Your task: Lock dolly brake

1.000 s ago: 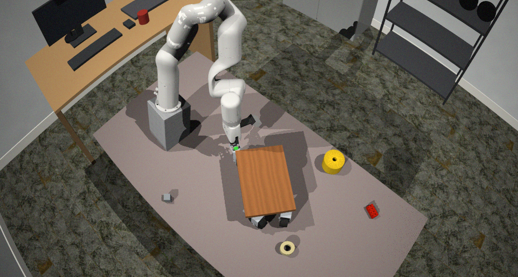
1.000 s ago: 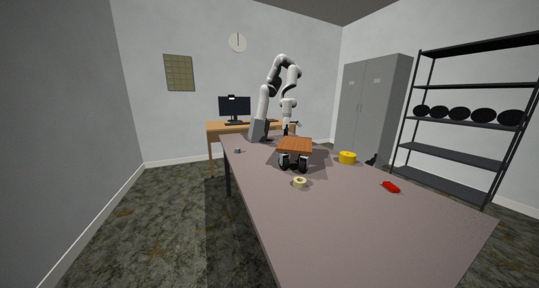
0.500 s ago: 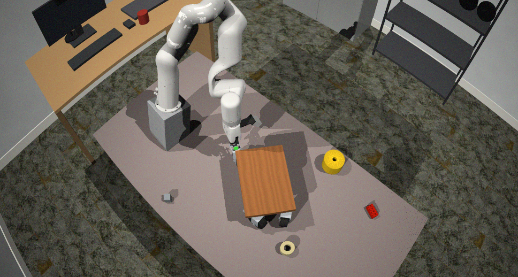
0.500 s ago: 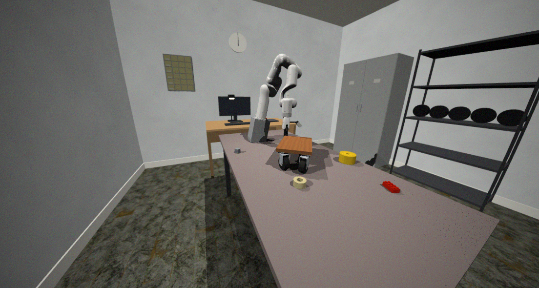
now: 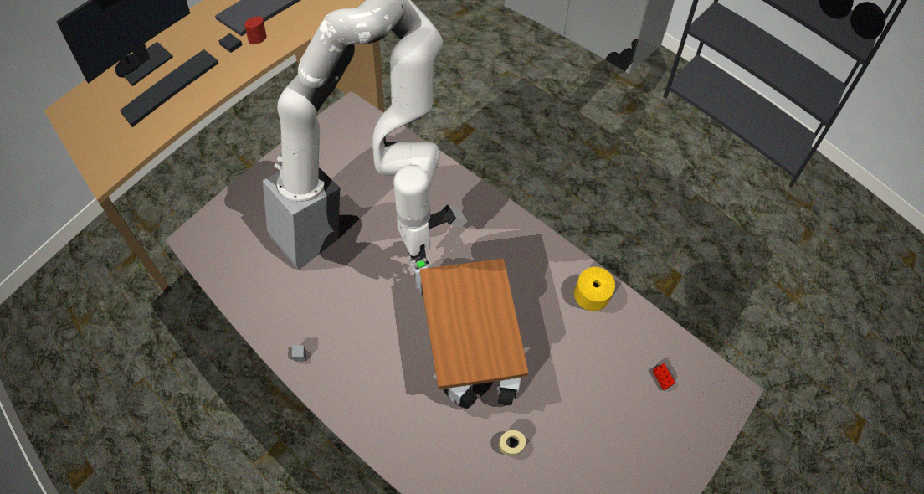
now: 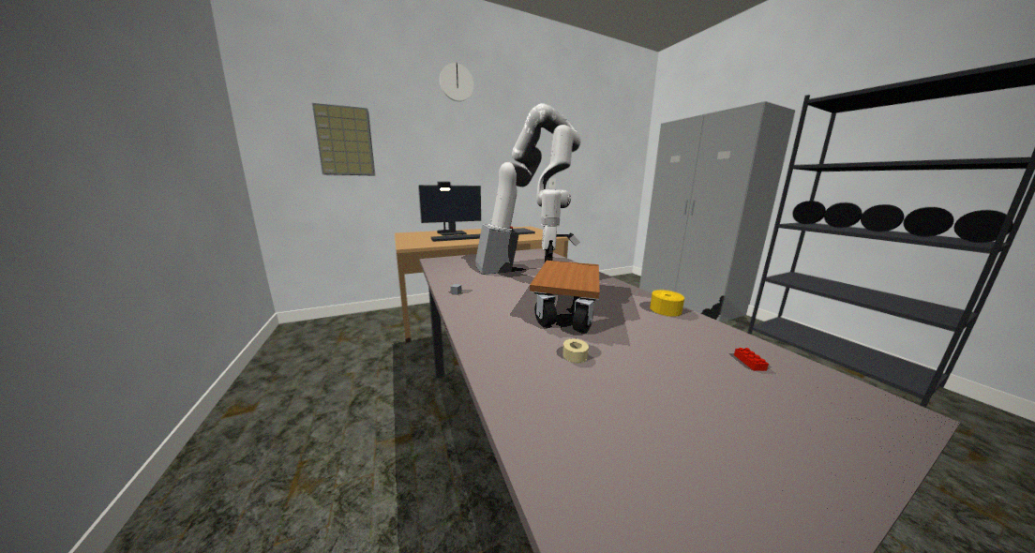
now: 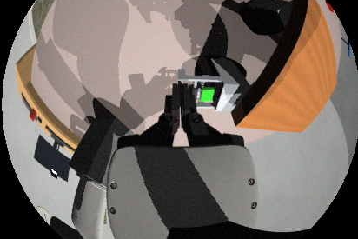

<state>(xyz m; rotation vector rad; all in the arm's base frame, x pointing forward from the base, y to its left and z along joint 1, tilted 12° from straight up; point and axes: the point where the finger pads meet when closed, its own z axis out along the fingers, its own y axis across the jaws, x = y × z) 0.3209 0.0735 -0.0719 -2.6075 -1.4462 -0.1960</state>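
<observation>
Now: the brake pedal 10 mm ahead of my hand, 10 mm to the right of it and 30 mm below it. Round my hand: small grey cube 100 mm behind, 370 mm to the right, 90 mm below; yellow spool 410 mm ahead, 200 mm to the left, 80 mm below; red brick 700 mm ahead, 80 mm to the left, 90 mm below.
</observation>
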